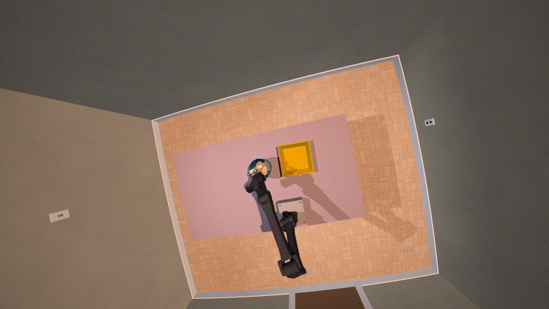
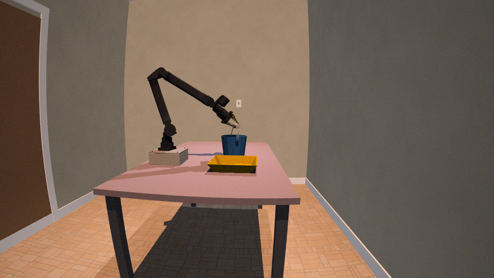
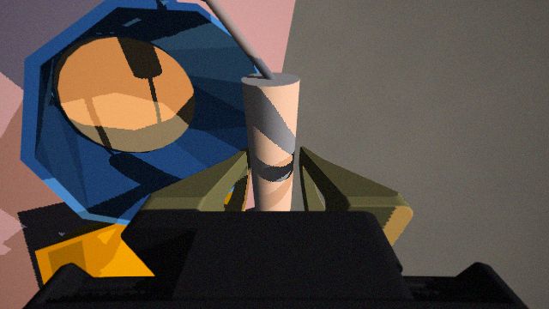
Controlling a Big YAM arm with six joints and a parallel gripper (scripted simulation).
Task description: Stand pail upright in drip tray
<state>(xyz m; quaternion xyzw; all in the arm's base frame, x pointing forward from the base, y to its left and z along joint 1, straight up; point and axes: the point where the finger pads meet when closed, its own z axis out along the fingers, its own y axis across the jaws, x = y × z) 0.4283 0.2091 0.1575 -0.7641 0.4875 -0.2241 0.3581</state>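
The pail handle lies 40 mm below my hand. The rest, counted from my hand: blue pail 100 mm below, 10 mm behind; yellow drip tray 290 mm to the right, 220 mm below, 50 mm ahead.
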